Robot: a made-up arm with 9 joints. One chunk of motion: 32 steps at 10 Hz.
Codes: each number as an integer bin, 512 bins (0 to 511) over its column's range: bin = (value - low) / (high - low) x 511, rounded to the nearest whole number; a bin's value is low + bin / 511 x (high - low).
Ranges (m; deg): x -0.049..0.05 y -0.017..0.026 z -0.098..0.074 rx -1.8..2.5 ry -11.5..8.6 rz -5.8..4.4
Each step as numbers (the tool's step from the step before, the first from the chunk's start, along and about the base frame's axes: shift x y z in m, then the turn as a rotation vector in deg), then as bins.
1 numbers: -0.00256 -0.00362 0.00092 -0.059 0.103 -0.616
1 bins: 240 159 294 207 295 260
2 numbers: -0.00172 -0.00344 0.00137 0.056 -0.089 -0.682
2 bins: 244 161 295 221 290 256
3 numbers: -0.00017 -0.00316 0.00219 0.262 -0.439 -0.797
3 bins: 252 164 298 245 281 251
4 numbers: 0.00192 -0.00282 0.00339 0.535 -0.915 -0.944
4 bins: 263 169 301 277 269 243
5 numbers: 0.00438 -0.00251 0.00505 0.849 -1.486 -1.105
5 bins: 276 172 306 315 255 235
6 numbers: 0.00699 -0.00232 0.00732 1.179 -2.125 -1.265
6 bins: 289 174 313 354 238 227
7 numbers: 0.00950 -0.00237 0.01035 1.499 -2.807 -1.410
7 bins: 302 174 322 392 221 220
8 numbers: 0.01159 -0.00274 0.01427 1.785 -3.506 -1.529
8 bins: 313 169 334 426 203 214
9 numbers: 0.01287 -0.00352 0.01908 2.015 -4.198 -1.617
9 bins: 319 160 348 453 186 210
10 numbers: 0.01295 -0.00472 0.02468 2.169 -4.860 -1.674
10 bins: 320 146 364 472 169 207
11 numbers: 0.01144 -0.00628 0.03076 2.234 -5.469 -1.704
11 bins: 312 127 383 479 153 205
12 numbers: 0.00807 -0.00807 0.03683 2.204 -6.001 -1.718
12 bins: 295 106 401 476 140 205
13 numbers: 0.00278 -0.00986 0.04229 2.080 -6.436 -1.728
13 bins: 267 85 417 461 129 204
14 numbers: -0.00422 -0.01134 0.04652 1.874 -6.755 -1.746
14 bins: 231 67 429 437 121 203
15 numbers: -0.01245 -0.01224 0.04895 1.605 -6.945 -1.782
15 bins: 189 57 437 405 116 201
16 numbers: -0.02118 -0.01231 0.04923 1.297 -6.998 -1.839
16 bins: 144 56 437 368 114 198
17 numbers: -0.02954 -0.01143 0.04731 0.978 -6.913 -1.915
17 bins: 100 66 432 330 117 195
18 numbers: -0.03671 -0.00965 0.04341 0.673 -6.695 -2.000
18 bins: 63 87 420 294 122 190
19 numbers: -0.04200 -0.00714 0.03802 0.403 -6.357 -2.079
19 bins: 36 117 404 262 131 186
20 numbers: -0.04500 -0.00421 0.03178 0.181 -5.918 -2.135
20 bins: 21 152 386 235 142 184
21 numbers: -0.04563 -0.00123 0.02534 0.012 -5.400 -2.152
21 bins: 17 187 366 215 155 183
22 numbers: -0.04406 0.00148 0.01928 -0.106 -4.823 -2.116
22 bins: 25 220 348 201 170 185
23 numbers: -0.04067 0.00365 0.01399 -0.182 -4.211 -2.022
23 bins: 43 245 333 192 185 189
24 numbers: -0.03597 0.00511 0.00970 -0.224 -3.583 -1.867
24 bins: 67 263 320 187 201 197
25 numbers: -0.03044 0.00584 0.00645 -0.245 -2.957 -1.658
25 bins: 96 271 310 185 217 208
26 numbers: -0.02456 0.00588 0.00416 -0.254 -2.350 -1.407
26 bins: 126 272 304 184 233 220
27 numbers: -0.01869 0.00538 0.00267 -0.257 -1.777 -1.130
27 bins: 156 266 299 183 247 234
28 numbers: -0.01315 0.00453 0.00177 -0.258 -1.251 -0.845
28 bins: 185 256 296 183 261 248
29 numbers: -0.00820 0.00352 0.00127 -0.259 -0.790 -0.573
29 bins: 211 244 295 183 272 262
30 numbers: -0.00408 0.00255 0.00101 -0.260 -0.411 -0.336
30 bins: 232 232 294 183 282 274
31 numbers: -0.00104 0.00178 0.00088 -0.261 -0.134 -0.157
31 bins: 248 223 294 183 289 283
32 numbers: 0.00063 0.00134 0.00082 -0.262 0.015 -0.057
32 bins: 256 218 294 183 293 288
